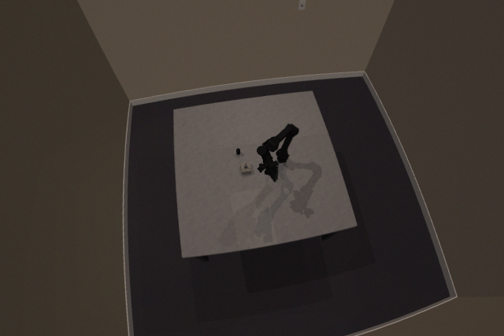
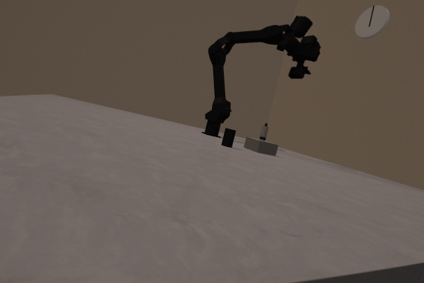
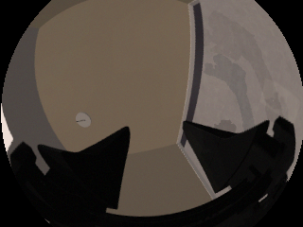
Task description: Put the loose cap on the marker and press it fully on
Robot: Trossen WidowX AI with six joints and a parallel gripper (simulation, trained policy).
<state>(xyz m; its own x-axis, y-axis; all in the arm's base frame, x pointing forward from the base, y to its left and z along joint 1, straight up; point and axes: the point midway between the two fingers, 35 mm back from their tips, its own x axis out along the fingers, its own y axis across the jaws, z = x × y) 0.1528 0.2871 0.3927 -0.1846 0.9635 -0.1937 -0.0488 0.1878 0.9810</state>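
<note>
My gripper tip is 430 mm to the left of the black cap, 360 mm above it and 180 mm short of it. Round my gripper tip: holder block 370 mm below, 280 mm to the right, 150 mm ahead.
</note>
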